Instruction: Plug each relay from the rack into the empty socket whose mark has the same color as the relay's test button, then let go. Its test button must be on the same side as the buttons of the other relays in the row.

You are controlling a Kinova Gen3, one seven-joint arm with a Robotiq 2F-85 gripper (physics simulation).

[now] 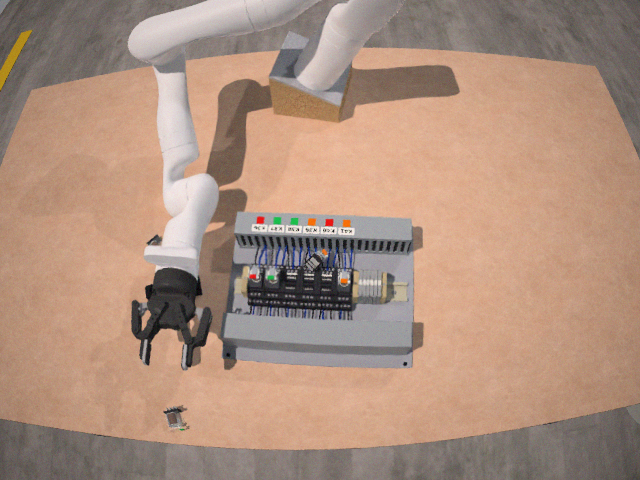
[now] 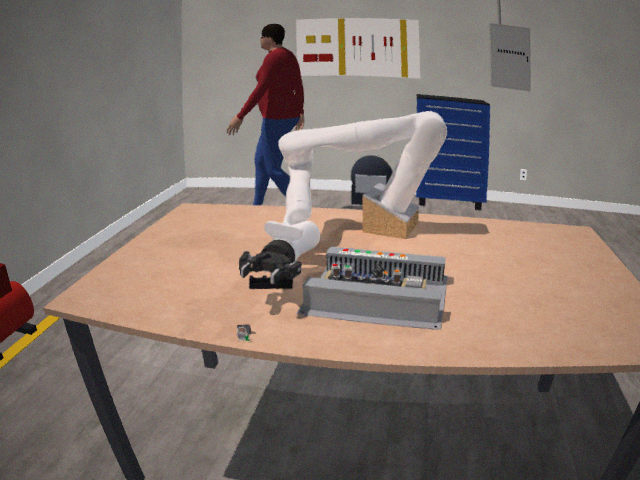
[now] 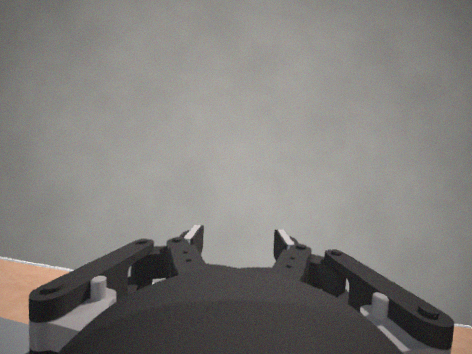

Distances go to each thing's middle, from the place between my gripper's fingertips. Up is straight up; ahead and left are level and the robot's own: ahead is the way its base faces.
I see the panel (image 1: 399,268) 14 cm behind my hand, 26 cm to the left of it and 11 cm below it.
